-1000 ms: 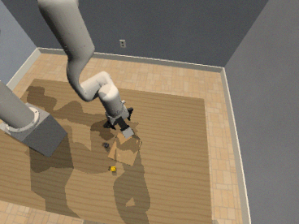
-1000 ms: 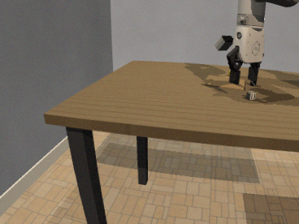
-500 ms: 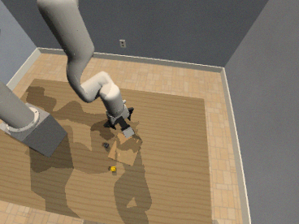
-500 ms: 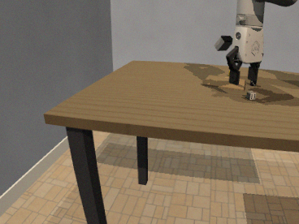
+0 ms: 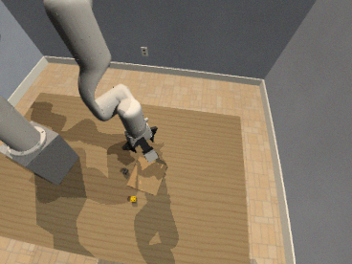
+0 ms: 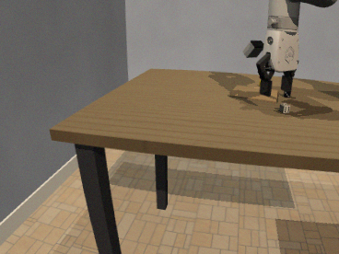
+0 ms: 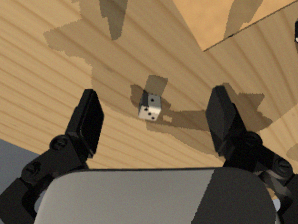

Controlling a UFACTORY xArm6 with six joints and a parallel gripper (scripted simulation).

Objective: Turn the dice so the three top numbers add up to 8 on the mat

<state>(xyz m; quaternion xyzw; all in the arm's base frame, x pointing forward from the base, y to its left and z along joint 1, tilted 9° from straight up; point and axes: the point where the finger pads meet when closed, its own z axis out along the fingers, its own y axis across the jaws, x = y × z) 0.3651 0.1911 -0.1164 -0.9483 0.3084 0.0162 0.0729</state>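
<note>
My gripper is now 30 mm past the white die, 30 mm to the right of it and 40 mm above it. Also, from my hand: black die (40 mm behind, 130 mm to the right, 40 mm below); then tan mat (60 mm ahead, 120 mm to the right, 50 mm below); then yellow die (40 mm ahead, 230 mm to the right, 40 mm below).
</note>
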